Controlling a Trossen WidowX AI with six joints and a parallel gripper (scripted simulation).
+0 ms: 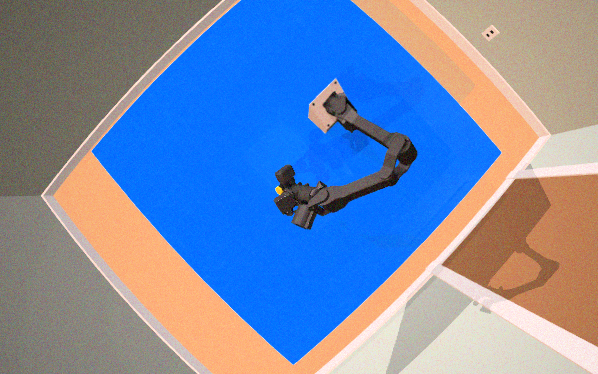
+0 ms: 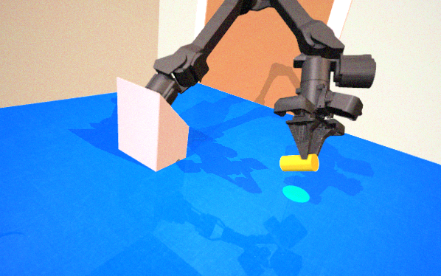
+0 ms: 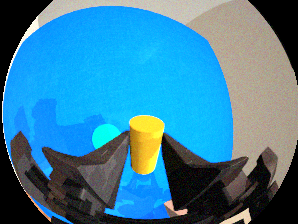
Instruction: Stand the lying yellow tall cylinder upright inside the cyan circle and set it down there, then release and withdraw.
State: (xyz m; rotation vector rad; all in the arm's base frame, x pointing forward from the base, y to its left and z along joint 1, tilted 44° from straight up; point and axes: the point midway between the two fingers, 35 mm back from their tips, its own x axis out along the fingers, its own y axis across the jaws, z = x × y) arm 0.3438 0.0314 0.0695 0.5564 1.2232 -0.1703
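Now: gripper tip 10 cm above the cyan circle, 4 cm to the right of it and 1 cm past it. Also, from my gripper tip: yellow tall cylinder (2 cm behind, 1 cm below).
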